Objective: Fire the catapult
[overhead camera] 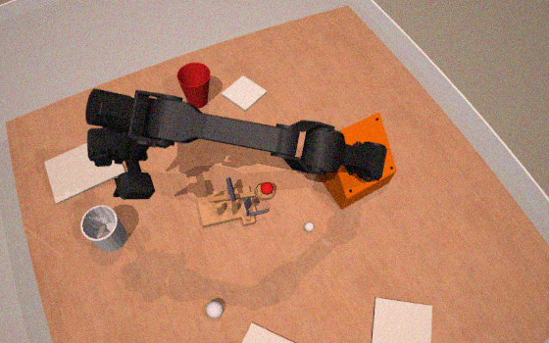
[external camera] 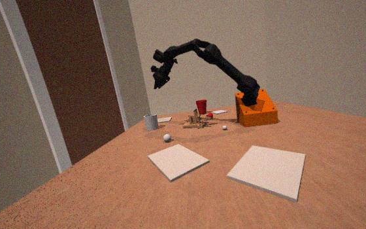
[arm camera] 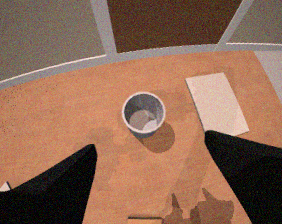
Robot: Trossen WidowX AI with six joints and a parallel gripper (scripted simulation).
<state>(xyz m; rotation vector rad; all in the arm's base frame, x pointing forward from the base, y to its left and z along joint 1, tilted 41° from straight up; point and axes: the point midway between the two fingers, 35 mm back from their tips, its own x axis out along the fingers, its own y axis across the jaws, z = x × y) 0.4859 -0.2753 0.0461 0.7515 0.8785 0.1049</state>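
The red ball lies 310 mm behind my gripper tip, 210 mm below it and 110 mm to the left of it. Round my gripper tip: larger white ball (280 mm to the left, 250 mm below, 40 mm behind); then wooden catapult (240 mm behind, 220 mm below, 100 mm to the left); then white mug (250 mm below, 80 mm ahead, 30 mm to the right).
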